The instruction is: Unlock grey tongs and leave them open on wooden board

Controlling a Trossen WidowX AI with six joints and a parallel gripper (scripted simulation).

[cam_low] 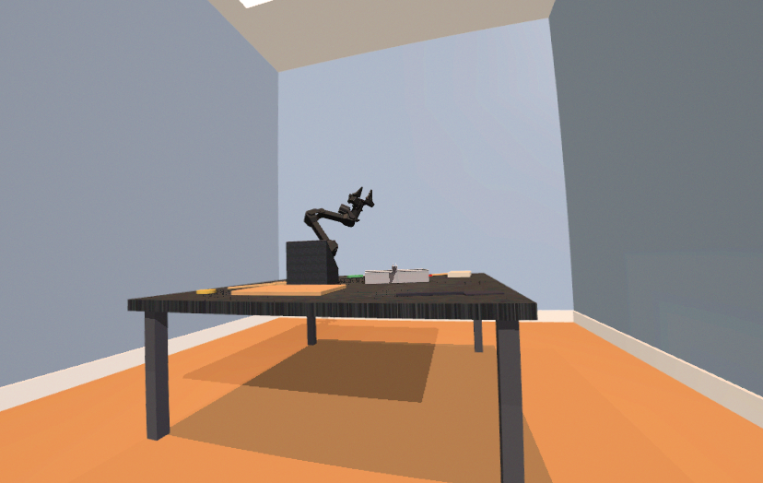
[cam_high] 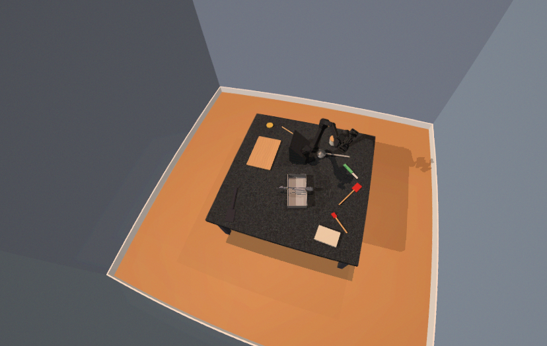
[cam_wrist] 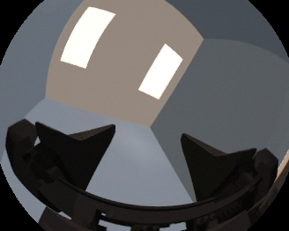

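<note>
Now: gripper tip 54 cm above the roasting tin, 30 cm to the left of it and 26 cm short of it. Round my gripper tip: tan can 53 cm below, 38 cm behind, 15 cm to the right; green-handled tool 56 cm below, 10 cm to the left, 10 cm behind; pale board 55 cm below, 54 cm ahead, 6 cm to the left.
</note>
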